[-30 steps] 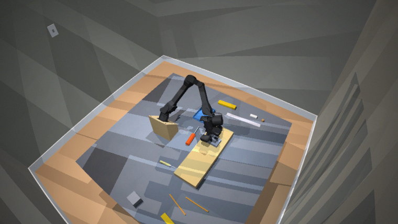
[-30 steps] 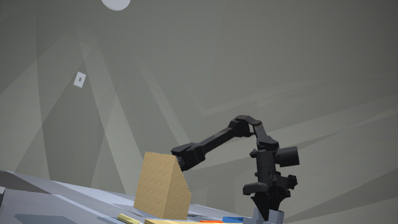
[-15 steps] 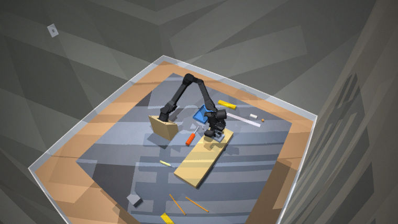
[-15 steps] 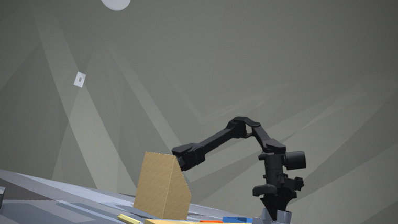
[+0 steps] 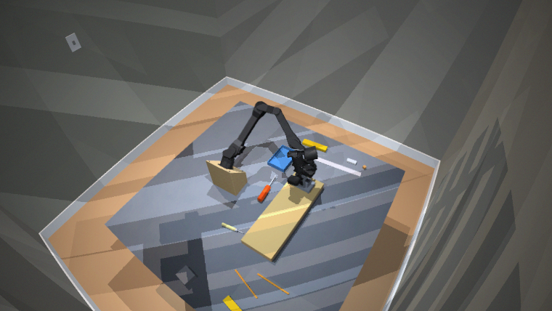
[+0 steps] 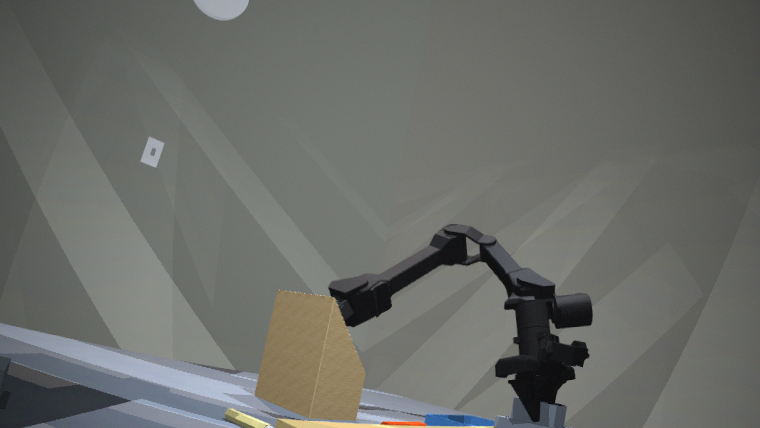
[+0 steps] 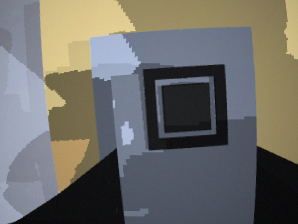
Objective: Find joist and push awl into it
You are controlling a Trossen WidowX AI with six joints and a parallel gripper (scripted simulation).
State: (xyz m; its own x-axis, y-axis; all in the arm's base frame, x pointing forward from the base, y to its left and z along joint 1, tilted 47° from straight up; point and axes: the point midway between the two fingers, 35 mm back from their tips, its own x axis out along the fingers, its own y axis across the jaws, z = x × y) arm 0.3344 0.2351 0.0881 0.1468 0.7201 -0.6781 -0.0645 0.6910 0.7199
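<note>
Now: gripper tip 230 mm past the blue tray, 110 mm to the right of it and 50 mm above it. Also, from my gripper tip: white piece 340 mm to the left, 130 mm ahead, 60 mm below; orange bead 350 mm to the left, 210 mm ahead, 60 mm below; grey stud finder 20 mm above, 10 mm ahead.
</note>
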